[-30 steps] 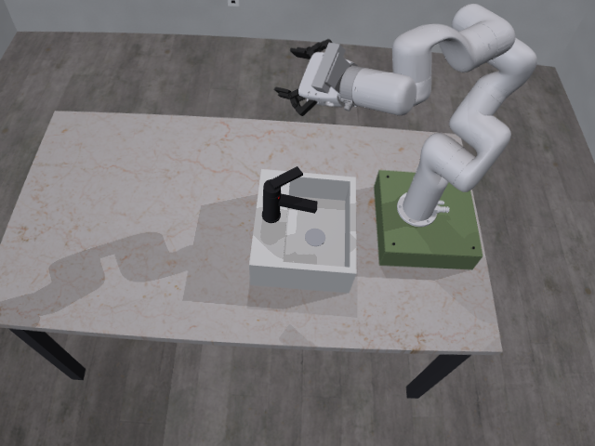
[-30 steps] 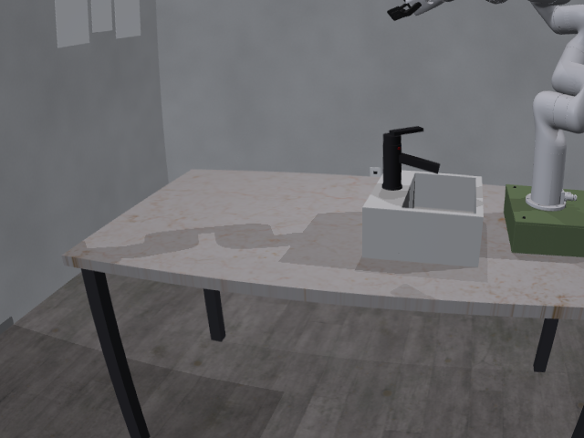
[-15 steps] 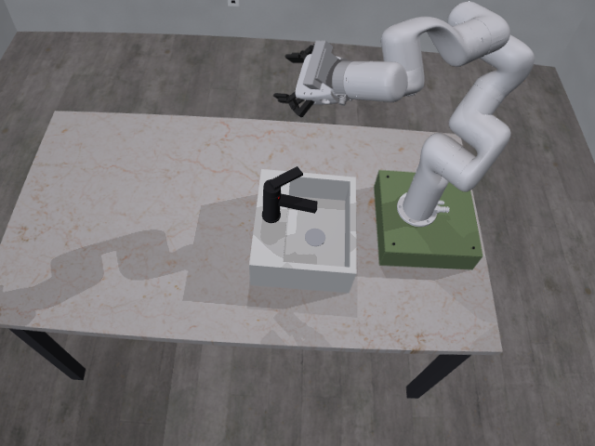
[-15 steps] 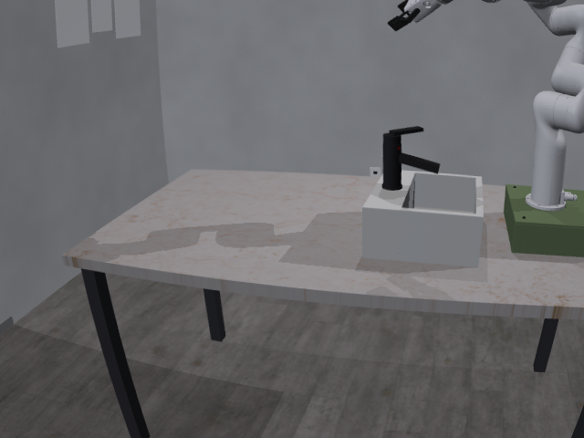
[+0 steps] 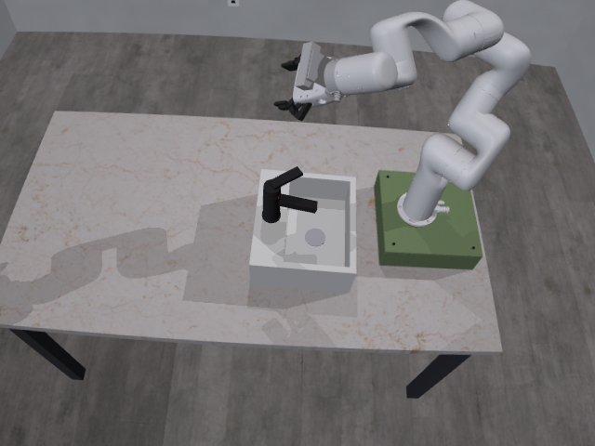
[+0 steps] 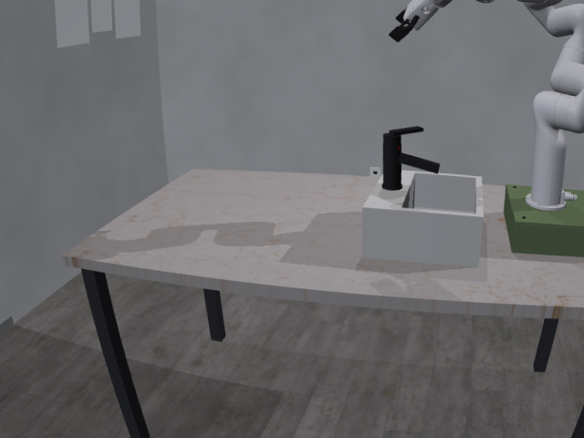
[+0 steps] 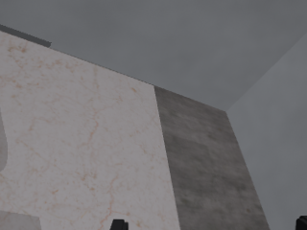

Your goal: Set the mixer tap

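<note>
My gripper is now 270 mm above the lever, 50 mm to the right of it and 20 mm past it. Also, from my hand: white sink (510 mm below, 100 mm behind, 80 mm to the left).
</note>
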